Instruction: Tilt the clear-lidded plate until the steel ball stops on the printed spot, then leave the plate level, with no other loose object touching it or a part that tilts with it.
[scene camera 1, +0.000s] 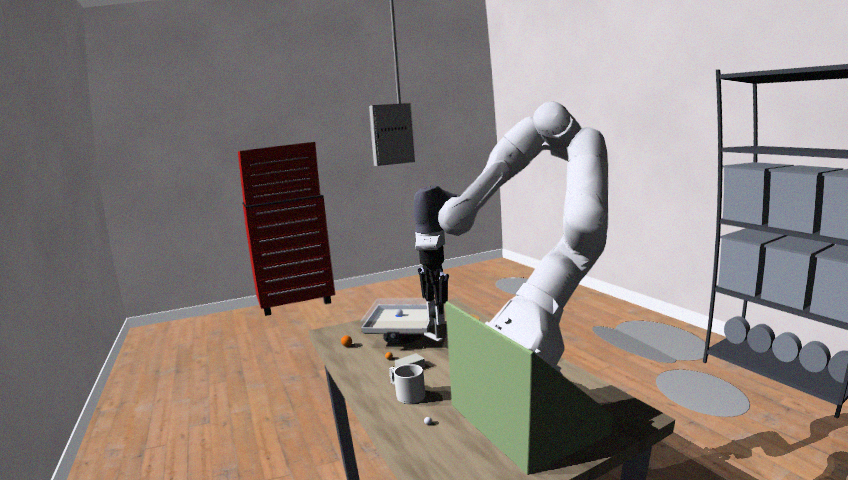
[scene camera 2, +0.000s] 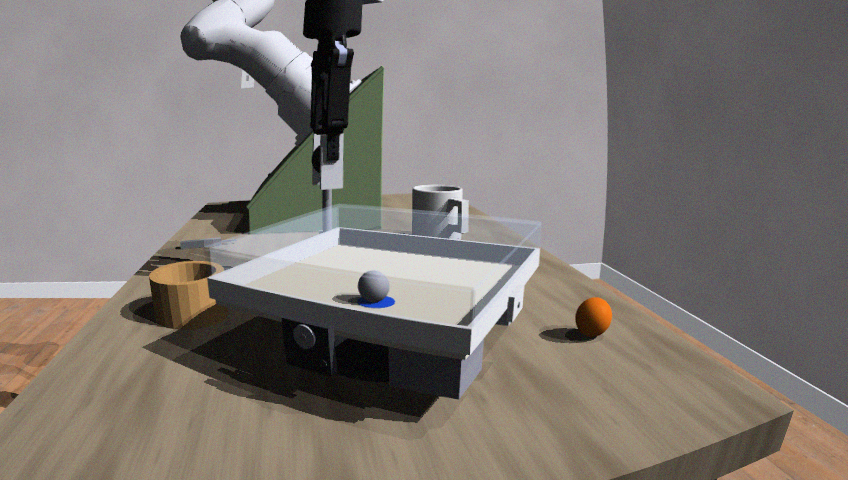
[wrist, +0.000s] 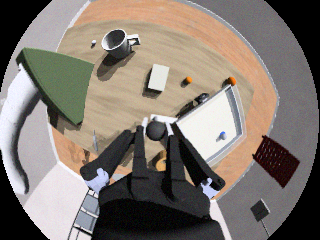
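Scene:
Scene camera 1 shows my gripper, and in scene camera 2 (327, 186) my gripper can be seen too. The wrist view has my gripper as well. On my gripper, (scene camera 1: 439, 288) and (wrist: 115, 149) are the same spot.

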